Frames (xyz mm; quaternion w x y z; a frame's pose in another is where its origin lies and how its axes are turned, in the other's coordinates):
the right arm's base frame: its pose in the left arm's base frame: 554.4 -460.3 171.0 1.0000 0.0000 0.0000 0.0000
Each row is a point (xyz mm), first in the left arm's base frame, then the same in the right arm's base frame.
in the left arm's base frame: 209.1 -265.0 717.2
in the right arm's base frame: -345.3 195.3 546.2
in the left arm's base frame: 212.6 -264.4 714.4
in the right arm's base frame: -341.8 195.9 543.4
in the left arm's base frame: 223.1 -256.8 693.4
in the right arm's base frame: -331.3 203.5 522.4
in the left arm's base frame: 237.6 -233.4 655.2
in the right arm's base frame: -316.8 226.9 484.2
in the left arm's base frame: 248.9 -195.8 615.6
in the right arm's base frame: -305.5 264.5 444.6
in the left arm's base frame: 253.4 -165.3 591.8
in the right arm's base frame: -301.0 295.0 420.8
